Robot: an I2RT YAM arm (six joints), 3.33 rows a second.
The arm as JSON. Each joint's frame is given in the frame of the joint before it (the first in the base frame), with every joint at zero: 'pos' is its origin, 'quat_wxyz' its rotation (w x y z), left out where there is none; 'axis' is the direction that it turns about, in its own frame. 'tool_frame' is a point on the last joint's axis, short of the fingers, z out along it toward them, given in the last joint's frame.
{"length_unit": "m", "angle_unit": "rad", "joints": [
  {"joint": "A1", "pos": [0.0, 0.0, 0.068], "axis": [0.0, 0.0, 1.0]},
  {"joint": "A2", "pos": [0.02, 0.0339, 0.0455], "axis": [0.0, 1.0, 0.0]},
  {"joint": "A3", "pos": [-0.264, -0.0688, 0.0], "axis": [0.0, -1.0, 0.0]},
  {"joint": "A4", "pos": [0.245, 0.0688, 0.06], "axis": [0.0, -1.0, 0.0]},
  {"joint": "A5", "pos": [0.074, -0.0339, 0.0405], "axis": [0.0, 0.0, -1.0]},
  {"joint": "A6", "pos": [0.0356, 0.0, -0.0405], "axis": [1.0, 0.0, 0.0]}
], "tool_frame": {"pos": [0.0, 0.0, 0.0], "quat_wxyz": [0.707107, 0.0, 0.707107, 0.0]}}
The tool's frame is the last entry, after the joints.
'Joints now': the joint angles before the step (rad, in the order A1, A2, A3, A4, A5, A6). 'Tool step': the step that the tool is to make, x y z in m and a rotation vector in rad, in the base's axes. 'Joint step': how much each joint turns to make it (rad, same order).
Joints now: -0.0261, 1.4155, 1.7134, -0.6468, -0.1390, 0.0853
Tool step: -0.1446, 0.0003, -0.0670, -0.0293, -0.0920, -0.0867
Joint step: -0.0022, -0.6418, -0.6430, 0.0939, 0.0886, -0.0004
